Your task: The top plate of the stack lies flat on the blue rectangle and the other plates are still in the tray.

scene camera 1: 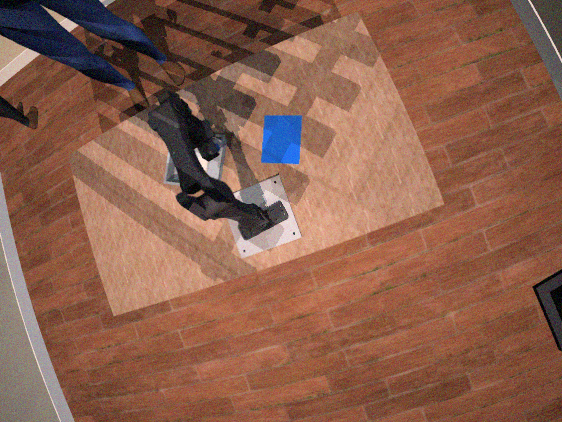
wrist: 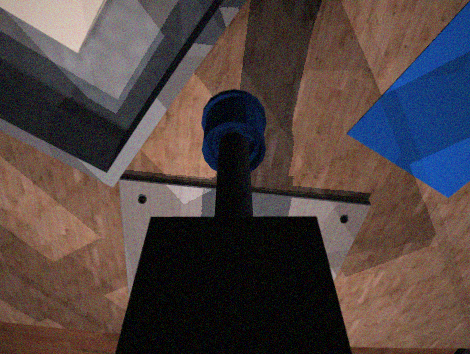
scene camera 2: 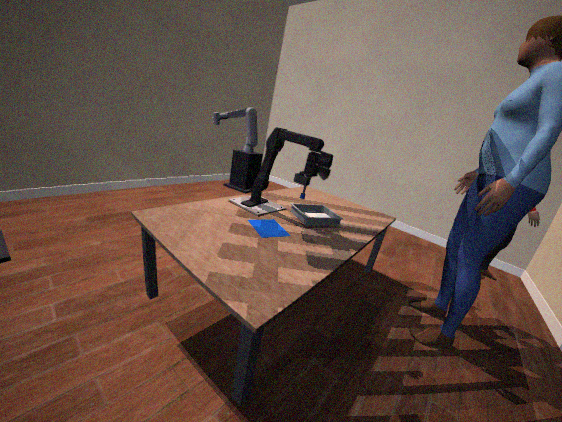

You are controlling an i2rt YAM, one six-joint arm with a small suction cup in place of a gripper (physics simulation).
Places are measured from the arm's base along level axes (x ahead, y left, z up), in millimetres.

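Pixels of known places: hand, its tool point: (wrist: 233,119) (scene camera 2: 302,198); arm's base, origin of its link: (scene camera 1: 263,221) (scene camera 2: 254,202).
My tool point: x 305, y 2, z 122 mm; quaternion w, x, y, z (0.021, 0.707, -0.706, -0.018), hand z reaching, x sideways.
Note:
For each thing: its top centre in the pictures, then the offset to it from my tool point. "spot": a spot on its surface instead. Level surfaces: height alone.
- blue rectangle, a spot on its surface: (wrist: 425,115) spot: dy -172, dx -72, dz -134 mm
- grey tray, centre of its top: (scene camera 1: 192,159) (scene camera 2: 316,210) dy +132, dx +51, dz -84 mm
- cream plate, centre of its top: (scene camera 1: 192,156) (scene camera 2: 319,216) dy +141, dx +78, dz -115 mm
- wooden table, height of its surface: dz -134 mm
The blue rectangle (scene camera 1: 282,139) (scene camera 2: 269,228) (wrist: 425,115) lies bare on the table, with shadows across it. The grey tray (scene camera 1: 221,160) (scene camera 2: 325,221) (wrist: 150,125) stands beside it, partly under the arm in the overhead view. A cream plate (scene camera 2: 316,215) (wrist: 60,20) lies inside the tray; how many plates are stacked there cannot be told. My gripper, a blue suction cup (scene camera 2: 302,195) (wrist: 234,130), is open, with no plate on it. It hangs above the table near the tray, higher than the tray's rim. The arm hides part of the tray in the overhead view.
The arm's light base plate (scene camera 1: 292,240) (scene camera 2: 272,210) (wrist: 135,220) is fixed to the wooden table (scene camera 1: 390,165) (scene camera 2: 200,235). A person (scene camera 2: 525,120) in blue stands beside the table. A grey robot arm (scene camera 2: 251,130) on a black pedestal (scene camera 2: 245,170) stands behind it.

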